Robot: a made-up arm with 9 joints.
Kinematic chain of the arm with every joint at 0, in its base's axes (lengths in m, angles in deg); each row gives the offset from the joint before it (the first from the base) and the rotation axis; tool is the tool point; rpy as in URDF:
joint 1: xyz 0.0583 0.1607 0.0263 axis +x
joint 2: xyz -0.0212 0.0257 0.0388 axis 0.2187 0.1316 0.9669
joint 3: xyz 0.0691 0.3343 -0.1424 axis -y
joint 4: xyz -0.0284 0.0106 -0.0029 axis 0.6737 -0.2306 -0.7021
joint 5: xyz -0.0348 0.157 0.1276 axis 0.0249 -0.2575 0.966
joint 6: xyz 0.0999 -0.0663 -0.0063 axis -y
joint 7: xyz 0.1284 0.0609 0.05 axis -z
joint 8: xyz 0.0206 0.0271 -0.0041 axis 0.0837 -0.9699 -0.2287
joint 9: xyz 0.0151 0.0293 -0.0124 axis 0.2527 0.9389 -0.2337
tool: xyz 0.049 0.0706 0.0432 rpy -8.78 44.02 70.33
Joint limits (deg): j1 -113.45..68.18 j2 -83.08..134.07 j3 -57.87..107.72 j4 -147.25..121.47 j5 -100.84..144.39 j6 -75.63..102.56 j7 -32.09..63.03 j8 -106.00..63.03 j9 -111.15..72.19
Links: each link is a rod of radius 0.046 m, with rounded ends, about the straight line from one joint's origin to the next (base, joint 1, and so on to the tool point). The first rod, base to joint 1, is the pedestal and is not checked.
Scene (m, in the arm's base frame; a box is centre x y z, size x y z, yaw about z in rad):
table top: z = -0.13
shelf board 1: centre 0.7 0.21 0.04 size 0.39 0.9 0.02 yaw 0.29
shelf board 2: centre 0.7 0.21 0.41 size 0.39 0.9 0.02 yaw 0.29
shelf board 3: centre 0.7 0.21 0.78 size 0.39 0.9 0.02 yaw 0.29
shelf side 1: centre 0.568 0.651 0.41 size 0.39 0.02 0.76 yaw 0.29
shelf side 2: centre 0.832 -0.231 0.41 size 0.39 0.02 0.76 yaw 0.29
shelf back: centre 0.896 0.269 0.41 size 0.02 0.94 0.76 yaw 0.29
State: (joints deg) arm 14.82 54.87 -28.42 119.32 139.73 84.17 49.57 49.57 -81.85
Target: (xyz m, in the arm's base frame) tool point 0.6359 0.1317 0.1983
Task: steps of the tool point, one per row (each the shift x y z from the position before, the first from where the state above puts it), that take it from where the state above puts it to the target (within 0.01 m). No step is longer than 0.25 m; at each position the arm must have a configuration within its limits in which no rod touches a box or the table.
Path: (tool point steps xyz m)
1: 0.0572 -0.0240 0.0813
2: 0.0917 -0.0676 0.0475
3: 0.1056 -0.0963 -0.0147
4: 0.0947 -0.0913 -0.0875
5: 0.0631 -0.0474 -0.1439
6: 0.1873 0.0855 0.0733
7: 0.1766 0.1118 -0.0147
8: 0.1451 0.0875 -0.0960

